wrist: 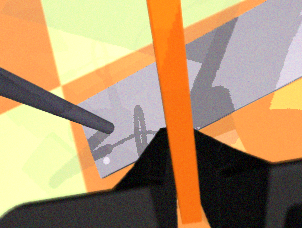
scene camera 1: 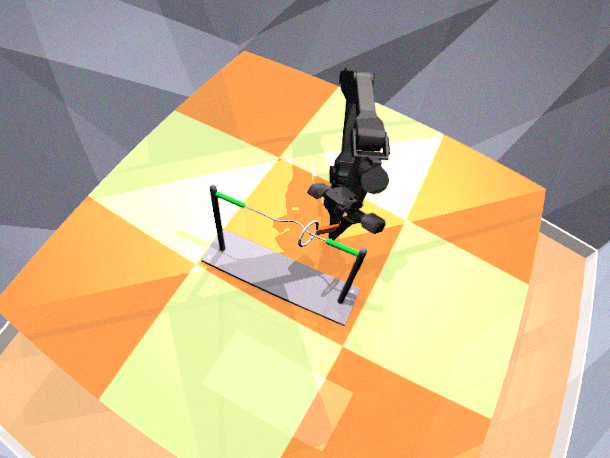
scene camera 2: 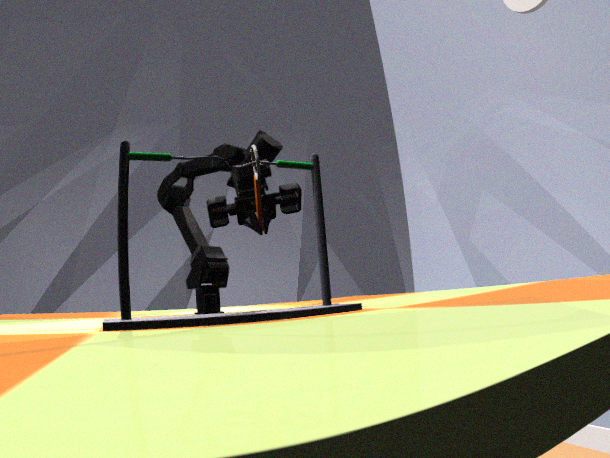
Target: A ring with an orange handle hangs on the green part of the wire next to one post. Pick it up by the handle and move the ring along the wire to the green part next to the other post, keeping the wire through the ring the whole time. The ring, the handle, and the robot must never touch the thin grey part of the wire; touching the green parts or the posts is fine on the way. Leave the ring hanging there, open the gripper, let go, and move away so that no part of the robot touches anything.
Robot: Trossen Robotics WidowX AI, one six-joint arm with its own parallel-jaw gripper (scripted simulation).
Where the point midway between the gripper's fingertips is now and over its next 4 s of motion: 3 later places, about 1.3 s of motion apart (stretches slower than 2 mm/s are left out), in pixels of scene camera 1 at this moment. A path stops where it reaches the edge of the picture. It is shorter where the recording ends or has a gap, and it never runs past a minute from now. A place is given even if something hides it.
My gripper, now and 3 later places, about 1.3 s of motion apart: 331,239; 323,260; 330,267; 338,247
